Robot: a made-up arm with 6 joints.
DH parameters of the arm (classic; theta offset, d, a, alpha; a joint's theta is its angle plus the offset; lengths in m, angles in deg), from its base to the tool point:
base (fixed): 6.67 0 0.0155 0
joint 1: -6.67 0.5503 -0.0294 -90
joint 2: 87.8 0 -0.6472 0
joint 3: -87.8 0.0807 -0.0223 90
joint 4: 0 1.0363 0.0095 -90
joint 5: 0 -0.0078 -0.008 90
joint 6: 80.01 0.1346 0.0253 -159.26
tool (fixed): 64.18 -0.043 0 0
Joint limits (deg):
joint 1: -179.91..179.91
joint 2: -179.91..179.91
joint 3: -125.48..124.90
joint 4: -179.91..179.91
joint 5: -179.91..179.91
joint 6: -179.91..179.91
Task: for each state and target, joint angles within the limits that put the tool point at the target. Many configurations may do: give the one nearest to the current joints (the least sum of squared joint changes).
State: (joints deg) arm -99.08 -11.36 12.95 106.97 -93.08 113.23
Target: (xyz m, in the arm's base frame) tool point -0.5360 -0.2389 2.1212
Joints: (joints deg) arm -148.55 13.82 13.18 103.84 -70.91 111.70
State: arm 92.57 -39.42 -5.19 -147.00 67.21 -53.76
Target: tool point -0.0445 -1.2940 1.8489
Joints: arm 88.27 -39.74 1.20 -149.23 38.65 -54.70
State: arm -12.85 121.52 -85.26 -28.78 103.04 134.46
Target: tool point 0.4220 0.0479 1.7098
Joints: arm 6.02 82.26 -101.01 -21.68 95.73 133.26
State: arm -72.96 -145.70 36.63 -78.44 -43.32 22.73
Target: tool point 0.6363 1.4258 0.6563
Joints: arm -106.00 -128.80 67.21 -81.75 -49.00 23.90
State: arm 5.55 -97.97 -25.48 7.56 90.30 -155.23
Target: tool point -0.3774 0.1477 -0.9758
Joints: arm -8.39 -134.49 -57.99 13.00 92.79 -155.04
